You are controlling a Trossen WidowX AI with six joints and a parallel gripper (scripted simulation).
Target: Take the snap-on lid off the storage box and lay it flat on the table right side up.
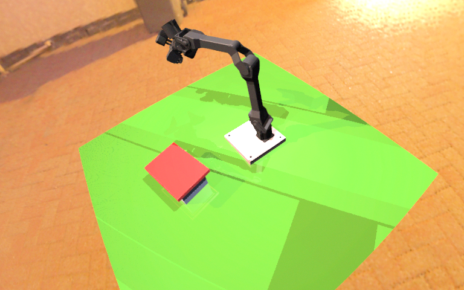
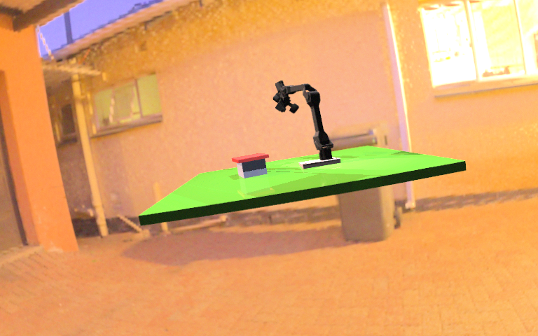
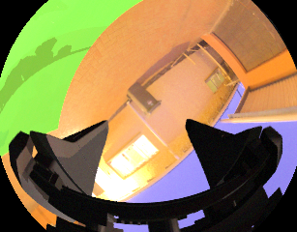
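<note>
Right now my gripper tip is 43 cm to the right of the red lid, 30 cm short of it and 27 cm above it. The rest, counted from my gripper tip: storage box 43 cm to the left, 32 cm below, 30 cm ahead.
</note>
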